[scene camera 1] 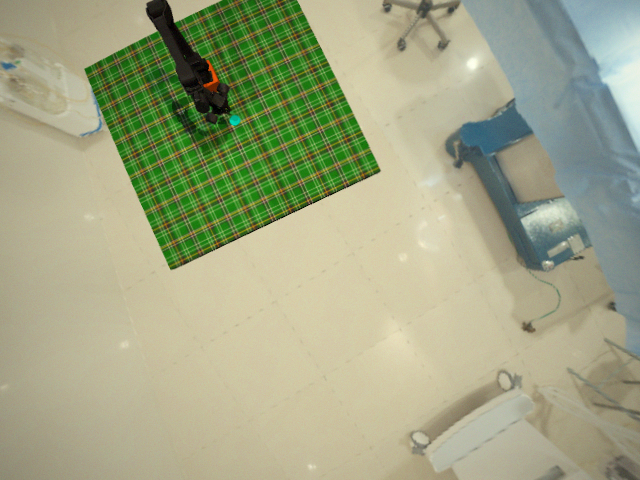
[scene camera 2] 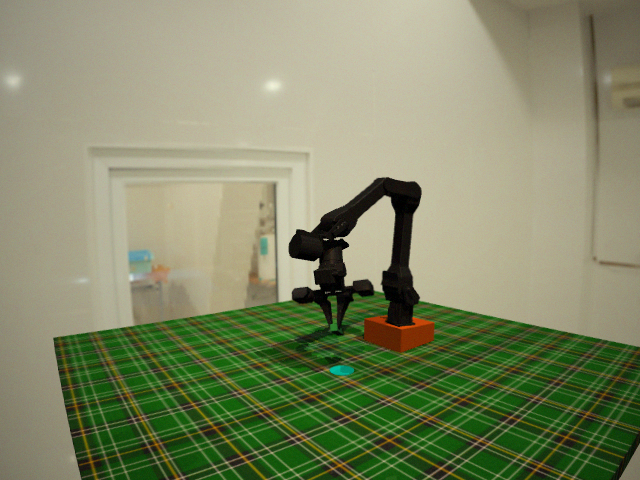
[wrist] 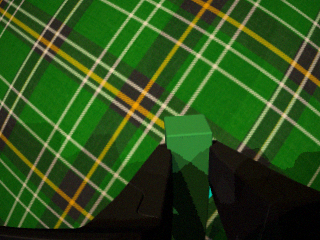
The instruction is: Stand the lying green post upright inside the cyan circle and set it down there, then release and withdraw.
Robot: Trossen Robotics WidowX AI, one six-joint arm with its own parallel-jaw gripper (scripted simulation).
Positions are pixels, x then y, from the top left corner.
Scene:
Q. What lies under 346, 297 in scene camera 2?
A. The gripper.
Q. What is the gripper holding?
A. A green post.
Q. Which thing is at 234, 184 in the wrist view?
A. The gripper.

